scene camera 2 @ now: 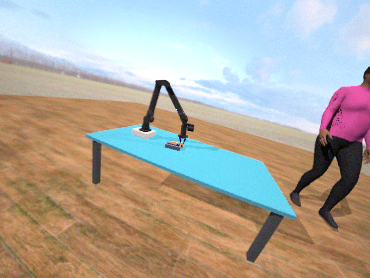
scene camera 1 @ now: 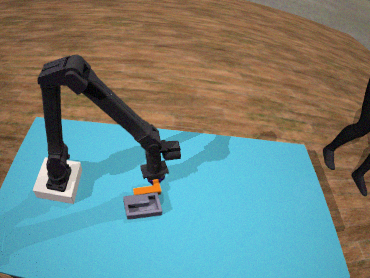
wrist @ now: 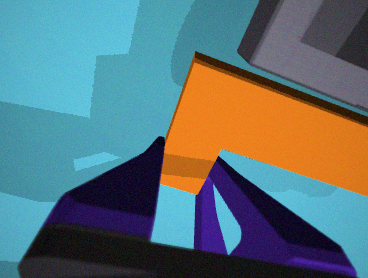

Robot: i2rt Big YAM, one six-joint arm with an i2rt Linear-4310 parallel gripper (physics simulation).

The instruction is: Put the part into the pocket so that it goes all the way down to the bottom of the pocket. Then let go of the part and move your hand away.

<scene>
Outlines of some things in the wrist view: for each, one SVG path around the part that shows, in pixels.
My gripper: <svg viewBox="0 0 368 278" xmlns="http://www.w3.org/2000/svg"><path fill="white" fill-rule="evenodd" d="M18 264L20 278L358 278L355 268L339 244L247 180L220 156L217 157L198 195L195 194L194 249L150 242L156 217L165 151L165 137L162 136L157 137L142 154L64 193L51 210ZM213 184L241 229L240 242L229 255L217 217Z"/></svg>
An orange L-shaped part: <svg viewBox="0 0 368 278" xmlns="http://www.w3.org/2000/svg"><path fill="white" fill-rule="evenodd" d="M195 51L165 137L160 184L198 195L221 149L368 197L367 116Z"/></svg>
</scene>
